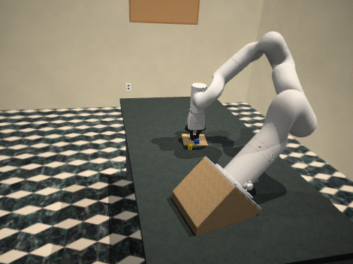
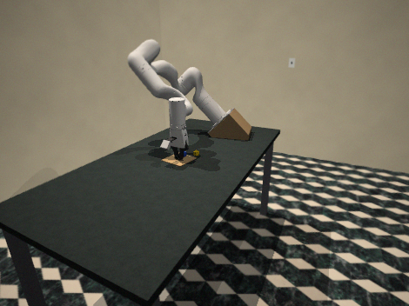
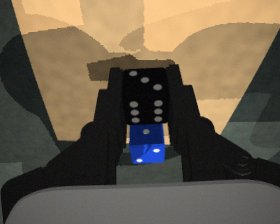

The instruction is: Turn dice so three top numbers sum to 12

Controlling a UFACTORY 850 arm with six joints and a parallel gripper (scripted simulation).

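Right now my hand is 1 cm above the black die. Round my hand: tan mat (2 cm below); then blue die (5 cm behind, 1 cm to the left, 1 cm below); then yellow die (9 cm behind, 7 cm to the left, 1 cm below).
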